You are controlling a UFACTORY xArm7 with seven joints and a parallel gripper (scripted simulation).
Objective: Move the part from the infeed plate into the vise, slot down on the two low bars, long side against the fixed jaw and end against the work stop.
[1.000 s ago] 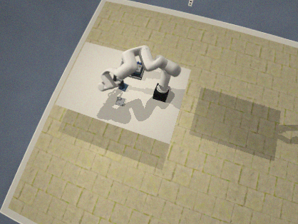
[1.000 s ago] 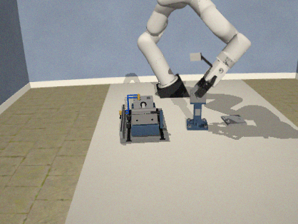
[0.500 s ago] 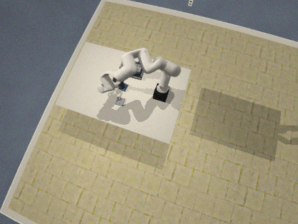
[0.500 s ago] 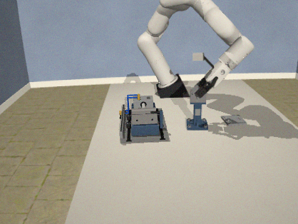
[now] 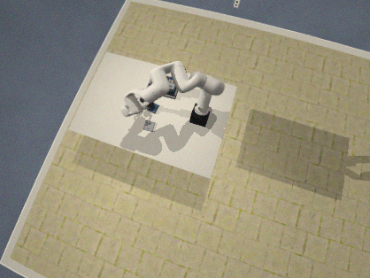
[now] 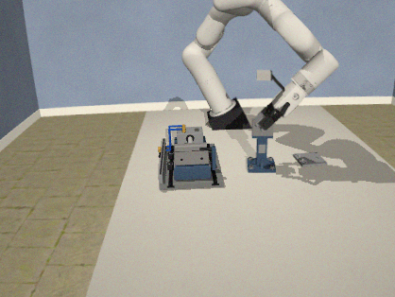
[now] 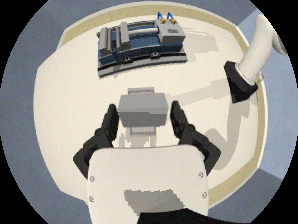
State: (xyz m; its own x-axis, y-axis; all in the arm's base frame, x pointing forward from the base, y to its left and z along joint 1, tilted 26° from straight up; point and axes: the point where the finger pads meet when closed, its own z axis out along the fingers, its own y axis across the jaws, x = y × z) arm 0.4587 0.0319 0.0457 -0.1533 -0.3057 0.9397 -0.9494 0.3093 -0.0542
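My gripper is now 1 cm to the left of the part and 1 cm above it. From my hand the other things lie so: V-block post (1 cm to the right, 10 cm below); air cylinder (15 cm behind, 21 cm to the right, 8 cm below); infeed plate (18 cm to the left, 16 cm below).
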